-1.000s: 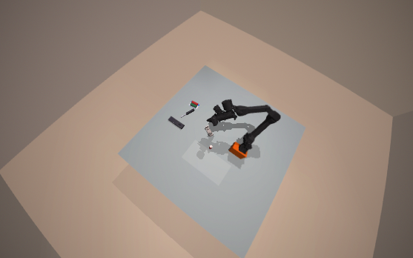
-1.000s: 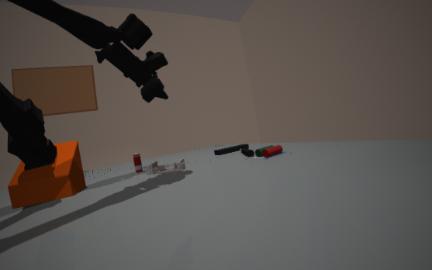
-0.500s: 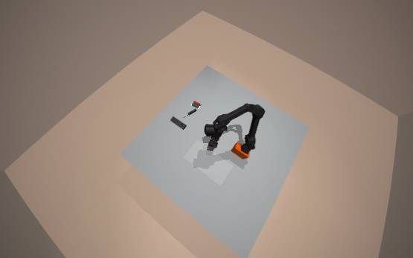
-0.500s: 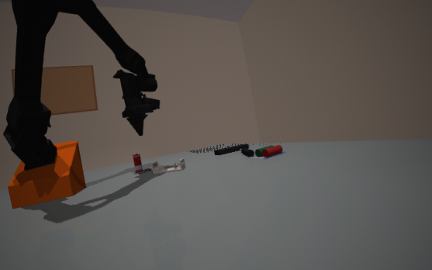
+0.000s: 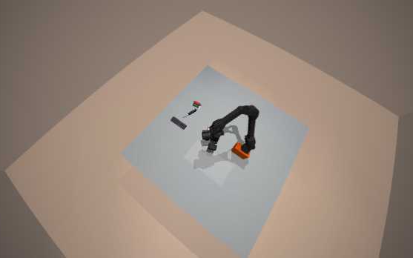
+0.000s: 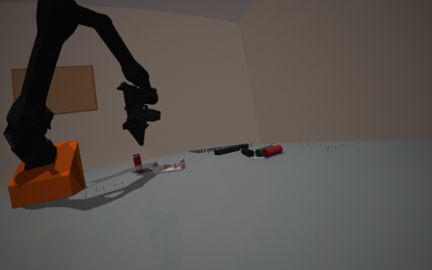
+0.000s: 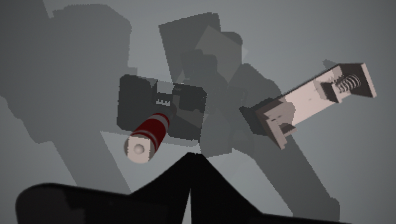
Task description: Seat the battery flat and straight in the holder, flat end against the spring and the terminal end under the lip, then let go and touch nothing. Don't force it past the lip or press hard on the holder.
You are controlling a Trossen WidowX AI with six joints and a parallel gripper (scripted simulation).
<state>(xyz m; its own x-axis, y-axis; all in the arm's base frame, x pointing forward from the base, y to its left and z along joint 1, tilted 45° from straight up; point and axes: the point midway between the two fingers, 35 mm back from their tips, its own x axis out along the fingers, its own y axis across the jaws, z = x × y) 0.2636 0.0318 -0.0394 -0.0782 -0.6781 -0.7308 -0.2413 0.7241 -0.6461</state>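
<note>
My gripper tip is 2 cm past the battery, 4 cm to the right of it and 6 cm above it. The rest, counted from my gripper tip: black remote 37 cm ahead, 2 cm to the right, 8 cm below.
</note>
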